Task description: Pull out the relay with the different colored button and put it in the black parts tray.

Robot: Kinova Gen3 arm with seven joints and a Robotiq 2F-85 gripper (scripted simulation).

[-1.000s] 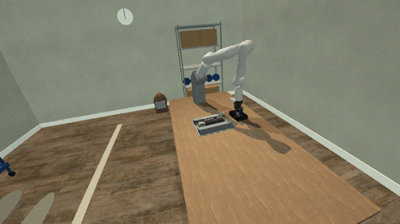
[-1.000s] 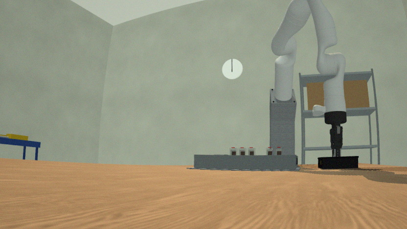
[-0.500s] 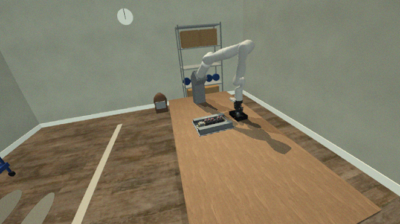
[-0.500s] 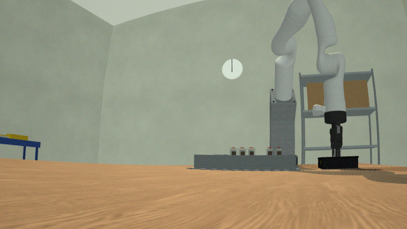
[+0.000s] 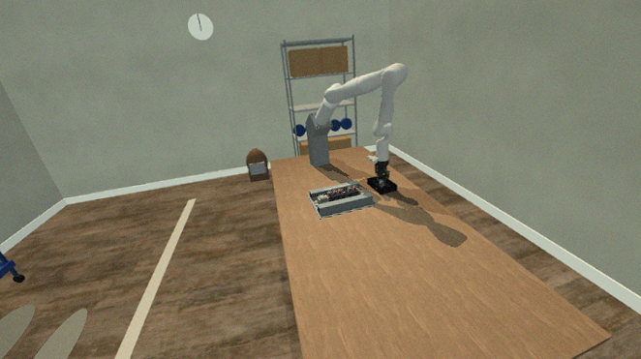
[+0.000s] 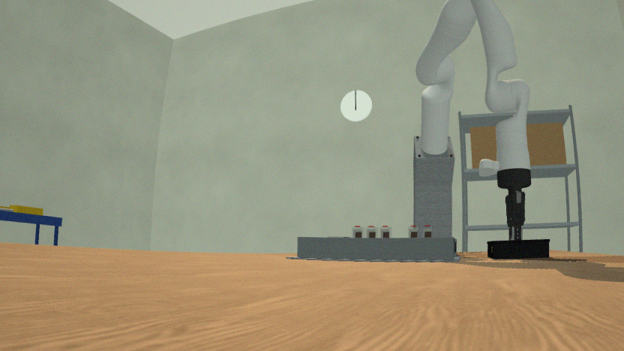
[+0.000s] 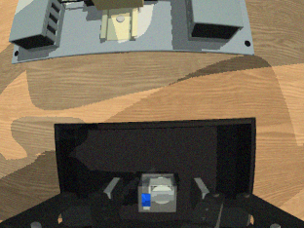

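My gripper is now 20 mm above the black parts tray.
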